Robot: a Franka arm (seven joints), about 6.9 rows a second.
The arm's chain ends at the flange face. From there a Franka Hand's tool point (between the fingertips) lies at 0.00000 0.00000 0.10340 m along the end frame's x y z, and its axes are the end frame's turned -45 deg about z.
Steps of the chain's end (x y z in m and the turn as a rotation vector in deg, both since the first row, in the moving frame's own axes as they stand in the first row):
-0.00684 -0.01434 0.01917 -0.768 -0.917 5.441
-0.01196 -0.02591 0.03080 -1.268 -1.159 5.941
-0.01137 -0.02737 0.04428 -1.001 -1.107 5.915
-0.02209 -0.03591 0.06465 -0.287 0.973 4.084
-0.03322 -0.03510 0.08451 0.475 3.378 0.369
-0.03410 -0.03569 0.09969 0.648 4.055 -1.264
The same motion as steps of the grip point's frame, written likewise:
0.00317 -0.01527 0.01915 0.105 -1.191 5.441
0.00677 -0.02680 0.03075 -0.077 -1.716 5.941
0.00864 -0.02767 0.04424 0.075 -1.491 5.915
0.01059 -0.03937 0.06463 -0.891 0.485 4.084
0.00623 -0.04459 0.08433 -2.053 2.724 0.369
0.00717 -0.04507 0.09942 -2.409 3.326 -1.264

